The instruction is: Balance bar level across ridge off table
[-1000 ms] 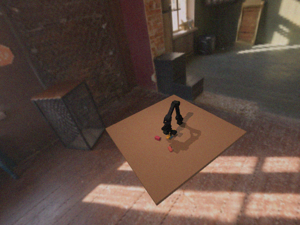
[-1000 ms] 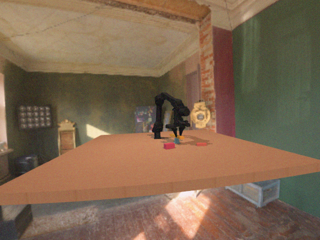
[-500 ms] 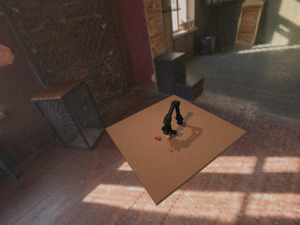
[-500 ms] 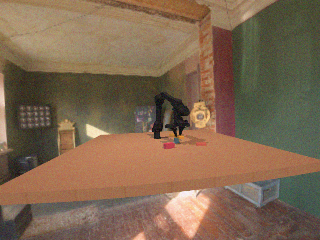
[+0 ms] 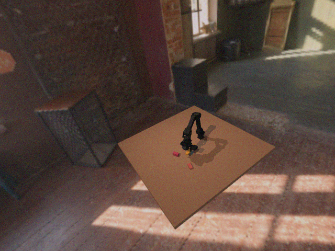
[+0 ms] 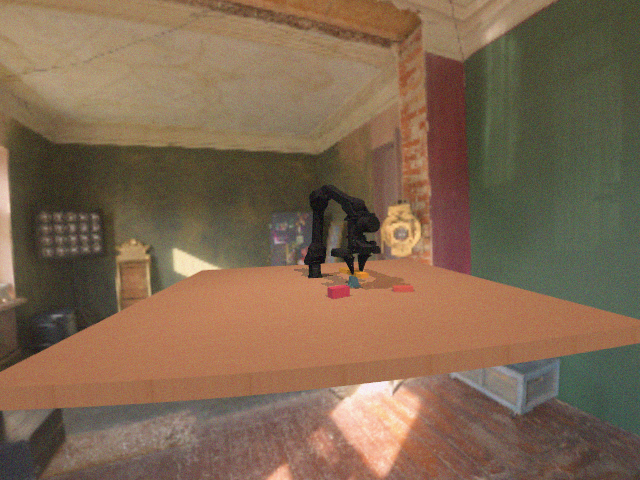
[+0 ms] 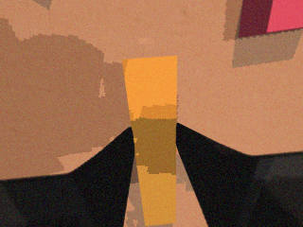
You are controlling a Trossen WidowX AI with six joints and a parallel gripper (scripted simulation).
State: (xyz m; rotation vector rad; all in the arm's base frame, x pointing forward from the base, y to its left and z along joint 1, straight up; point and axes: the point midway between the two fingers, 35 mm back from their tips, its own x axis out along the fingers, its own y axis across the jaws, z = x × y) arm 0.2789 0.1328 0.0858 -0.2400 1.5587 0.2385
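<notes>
Now: the bar 3 cm behind my gripper tip and 1 cm to the right of it. From my gripper tip the other things lie so: pink-red block (12 cm ahead, 9 cm to the right, 3 cm below).
</notes>
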